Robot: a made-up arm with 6 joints. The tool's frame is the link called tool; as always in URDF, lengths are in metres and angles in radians. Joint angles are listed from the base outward. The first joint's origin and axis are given. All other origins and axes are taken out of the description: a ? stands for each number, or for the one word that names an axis. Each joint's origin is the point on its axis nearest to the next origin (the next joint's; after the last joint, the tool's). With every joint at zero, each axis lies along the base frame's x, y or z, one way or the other. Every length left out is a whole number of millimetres.
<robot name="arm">
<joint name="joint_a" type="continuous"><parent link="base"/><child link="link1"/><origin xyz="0.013 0.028 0.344"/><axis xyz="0 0 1"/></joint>
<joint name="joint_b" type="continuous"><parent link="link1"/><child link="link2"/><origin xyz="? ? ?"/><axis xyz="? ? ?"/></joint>
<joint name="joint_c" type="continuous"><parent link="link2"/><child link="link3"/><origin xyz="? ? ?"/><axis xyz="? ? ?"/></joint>
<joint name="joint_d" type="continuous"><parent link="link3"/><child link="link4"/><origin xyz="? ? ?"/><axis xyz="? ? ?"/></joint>
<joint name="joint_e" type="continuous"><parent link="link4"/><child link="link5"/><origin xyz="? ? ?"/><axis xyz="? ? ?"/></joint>
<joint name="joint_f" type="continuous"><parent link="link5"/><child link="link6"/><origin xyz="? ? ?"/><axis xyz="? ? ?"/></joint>
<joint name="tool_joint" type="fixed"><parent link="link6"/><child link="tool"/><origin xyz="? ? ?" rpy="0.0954 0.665 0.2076"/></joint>
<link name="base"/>
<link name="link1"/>
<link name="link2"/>
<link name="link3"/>
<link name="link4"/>
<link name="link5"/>
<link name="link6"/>
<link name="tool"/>
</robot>
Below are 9 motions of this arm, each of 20 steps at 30 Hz.
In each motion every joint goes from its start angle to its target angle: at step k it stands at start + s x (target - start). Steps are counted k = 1, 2, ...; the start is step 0. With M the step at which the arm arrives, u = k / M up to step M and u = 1 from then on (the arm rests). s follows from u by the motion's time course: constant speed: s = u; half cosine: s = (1 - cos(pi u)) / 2; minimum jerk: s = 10 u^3 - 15 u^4 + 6 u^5.
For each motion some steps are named. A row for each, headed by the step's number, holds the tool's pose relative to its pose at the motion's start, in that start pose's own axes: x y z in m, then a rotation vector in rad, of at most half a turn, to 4 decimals.
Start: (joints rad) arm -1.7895 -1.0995 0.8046 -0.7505 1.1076 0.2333
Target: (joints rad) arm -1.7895 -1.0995 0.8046 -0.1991 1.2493 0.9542
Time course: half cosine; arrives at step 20
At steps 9, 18, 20:
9: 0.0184 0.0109 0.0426 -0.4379 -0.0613 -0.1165
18: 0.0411 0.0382 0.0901 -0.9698 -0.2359 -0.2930
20: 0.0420 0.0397 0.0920 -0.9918 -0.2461 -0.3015

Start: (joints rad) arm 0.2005 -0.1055 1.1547 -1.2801 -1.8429 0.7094
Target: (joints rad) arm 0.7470 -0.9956 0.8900 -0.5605 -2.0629 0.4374
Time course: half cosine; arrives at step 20
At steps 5, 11, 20:
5: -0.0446 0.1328 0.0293 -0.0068 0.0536 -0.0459
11: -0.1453 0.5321 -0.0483 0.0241 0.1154 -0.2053
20: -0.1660 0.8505 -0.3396 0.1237 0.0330 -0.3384

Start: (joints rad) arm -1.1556 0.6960 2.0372 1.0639 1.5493 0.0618
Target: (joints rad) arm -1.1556 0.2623 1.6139 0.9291 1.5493 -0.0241
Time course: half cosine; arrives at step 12
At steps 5, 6, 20:
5: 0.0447 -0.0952 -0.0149 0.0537 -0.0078 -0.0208
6: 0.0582 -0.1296 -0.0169 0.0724 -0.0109 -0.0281
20: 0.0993 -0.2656 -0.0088 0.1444 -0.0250 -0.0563

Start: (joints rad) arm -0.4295 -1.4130 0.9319 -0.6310 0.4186 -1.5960
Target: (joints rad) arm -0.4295 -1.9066 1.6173 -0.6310 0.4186 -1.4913
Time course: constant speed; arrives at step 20
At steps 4, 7, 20:
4: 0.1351 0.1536 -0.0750 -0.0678 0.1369 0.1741
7: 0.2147 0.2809 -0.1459 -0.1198 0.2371 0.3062
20: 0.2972 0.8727 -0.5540 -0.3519 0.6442 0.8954

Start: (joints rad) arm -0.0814 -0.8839 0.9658 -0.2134 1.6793 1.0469
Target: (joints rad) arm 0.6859 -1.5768 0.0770 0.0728 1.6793 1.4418
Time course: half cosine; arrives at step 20
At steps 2, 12, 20:
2: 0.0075 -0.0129 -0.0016 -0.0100 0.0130 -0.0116
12: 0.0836 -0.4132 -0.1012 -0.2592 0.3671 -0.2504
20: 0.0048 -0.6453 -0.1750 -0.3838 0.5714 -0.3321

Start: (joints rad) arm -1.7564 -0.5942 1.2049 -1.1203 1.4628 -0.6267
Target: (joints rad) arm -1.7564 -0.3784 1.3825 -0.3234 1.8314 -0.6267
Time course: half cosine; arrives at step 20
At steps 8, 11, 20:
8: 0.0123 -0.0373 0.0307 -0.1878 0.0890 0.2168
11: 0.0213 -0.0556 0.0463 -0.2970 0.1502 0.3751
20: 0.0357 -0.0764 0.0627 -0.4543 0.2651 0.6831

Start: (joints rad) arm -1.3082 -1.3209 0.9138 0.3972 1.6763 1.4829
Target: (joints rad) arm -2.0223 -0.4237 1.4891 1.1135 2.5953 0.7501
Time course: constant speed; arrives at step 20
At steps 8, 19, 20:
8: -0.3060 0.1853 0.2222 0.5410 -0.6171 0.2023
19: -0.8145 0.2380 0.3113 1.3158 -1.4522 0.7493
20: -0.8582 0.2328 0.3047 1.3858 -1.5240 0.8142

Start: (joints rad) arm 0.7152 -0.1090 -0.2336 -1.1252 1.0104 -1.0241
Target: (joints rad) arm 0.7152 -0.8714 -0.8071 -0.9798 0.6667 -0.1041
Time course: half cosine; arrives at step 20
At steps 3, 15, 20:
3: -0.0122 0.0229 0.0023 -0.0295 0.0237 -0.0328
15: -0.2543 0.2558 0.0583 -0.5480 0.3985 -0.4387
20: -0.3058 0.2747 0.0717 -0.6603 0.4680 -0.4971

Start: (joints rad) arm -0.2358 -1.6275 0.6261 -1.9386 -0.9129 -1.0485
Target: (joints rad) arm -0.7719 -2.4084 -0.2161 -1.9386 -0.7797 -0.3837
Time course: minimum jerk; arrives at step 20
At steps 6, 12, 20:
6: 0.0395 -0.1003 -0.0368 -0.0684 -0.0309 -0.1284
12: 0.0493 -0.4305 -0.1654 -0.2697 -0.0866 -0.5648
20: -0.0284 -0.6042 -0.2527 -0.3787 -0.0859 -0.8483

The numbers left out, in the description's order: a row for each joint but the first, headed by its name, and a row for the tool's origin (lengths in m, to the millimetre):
joint_b: xyz 0.023 -0.039 0, axis 0 1 0
joint_c: xyz 0.015 0 0.667, axis 0 -1 0
joint_d: xyz 0.681 0 0.027, axis -1 0 0
joint_e: xyz 0 -0.211 0.019, axis 0 -1 0
joint_f: xyz 0.006 0 0.008, axis -1 0 0
tool: xyz 0 -0.002 0.022

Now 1 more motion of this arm.
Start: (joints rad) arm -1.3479 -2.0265 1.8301 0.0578 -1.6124 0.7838
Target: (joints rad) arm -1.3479 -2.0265 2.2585 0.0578 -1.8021 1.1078
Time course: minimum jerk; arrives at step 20
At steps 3, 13, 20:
3: -0.0053 0.0016 -0.0057 -0.0041 -0.0036 -0.0086
13: -0.1275 0.0682 -0.1756 -0.1064 -0.0894 -0.2571
20: -0.1547 0.0973 -0.2333 -0.1343 -0.1109 -0.3400

